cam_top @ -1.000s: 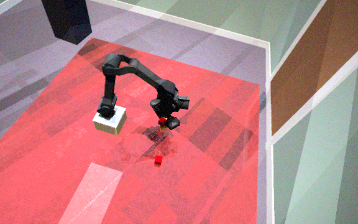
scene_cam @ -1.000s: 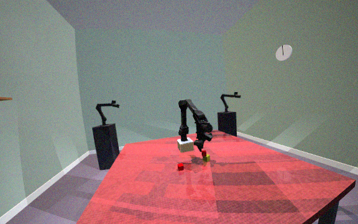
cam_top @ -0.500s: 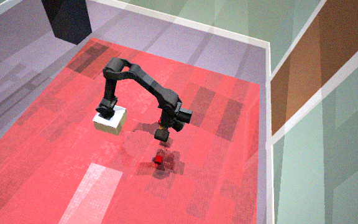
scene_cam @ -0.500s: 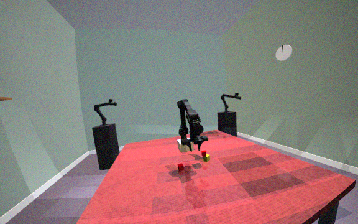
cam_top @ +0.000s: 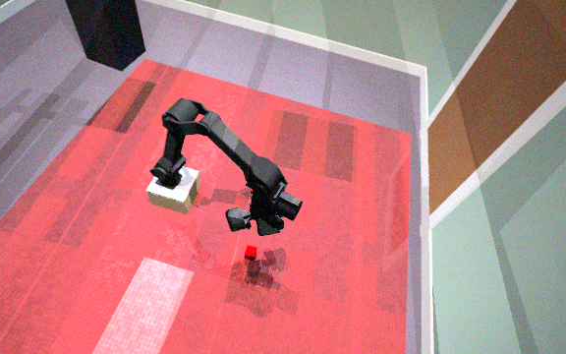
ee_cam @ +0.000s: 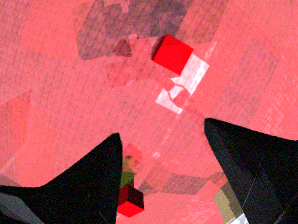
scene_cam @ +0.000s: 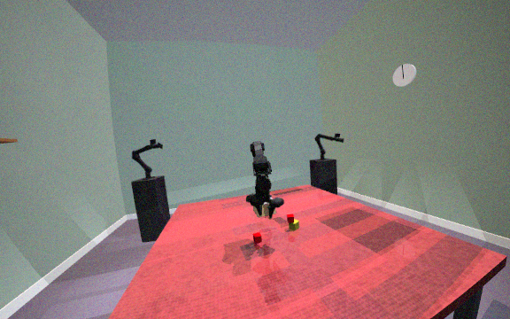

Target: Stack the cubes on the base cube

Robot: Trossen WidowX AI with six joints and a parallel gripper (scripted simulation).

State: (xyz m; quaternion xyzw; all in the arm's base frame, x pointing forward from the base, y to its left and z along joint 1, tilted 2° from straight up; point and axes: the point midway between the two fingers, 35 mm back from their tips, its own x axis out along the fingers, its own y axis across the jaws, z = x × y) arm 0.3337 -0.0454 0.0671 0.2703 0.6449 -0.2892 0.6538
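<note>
Now: gripper tip 50 mm past the yellow base cube, 160 mm to the right of it and 90 mm above it.
</note>
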